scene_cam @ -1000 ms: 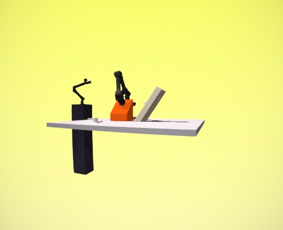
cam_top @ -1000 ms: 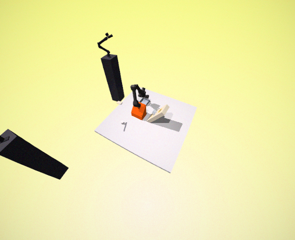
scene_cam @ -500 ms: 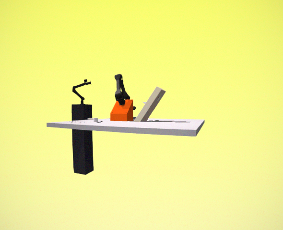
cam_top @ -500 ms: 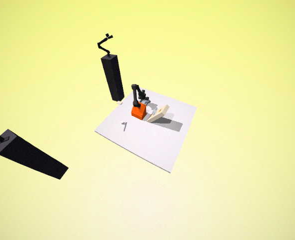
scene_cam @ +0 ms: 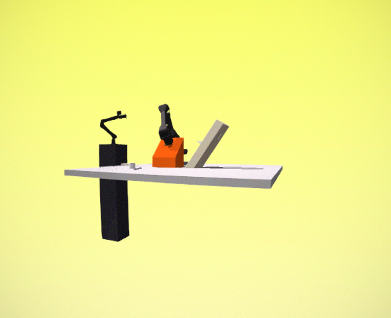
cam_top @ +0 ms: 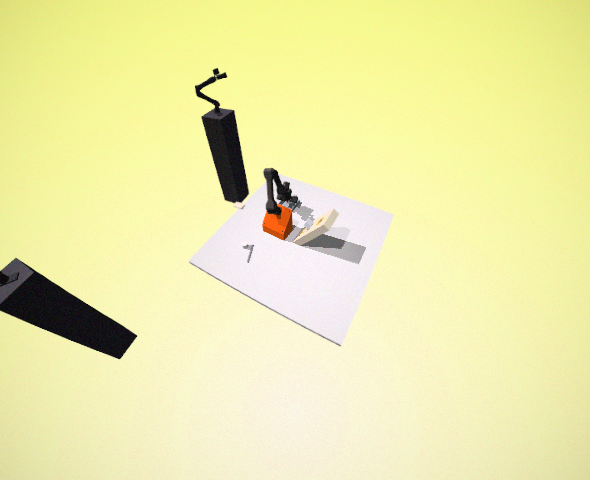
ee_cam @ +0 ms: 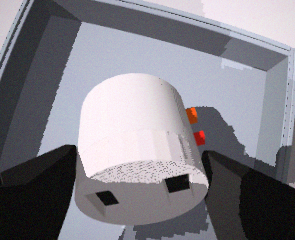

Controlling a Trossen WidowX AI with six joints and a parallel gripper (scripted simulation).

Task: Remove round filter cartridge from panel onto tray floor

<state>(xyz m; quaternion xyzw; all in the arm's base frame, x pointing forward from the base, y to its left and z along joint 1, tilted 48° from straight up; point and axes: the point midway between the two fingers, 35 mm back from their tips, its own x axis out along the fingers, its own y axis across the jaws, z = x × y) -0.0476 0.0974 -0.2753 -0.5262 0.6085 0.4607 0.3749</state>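
My gripper tip is now 10 mm above the white round filter cartridge. Round my gripper tip: beige service panel: 370 mm ahead, 320 mm to the right, 140 mm above; then grey square tray: 40 mm below.
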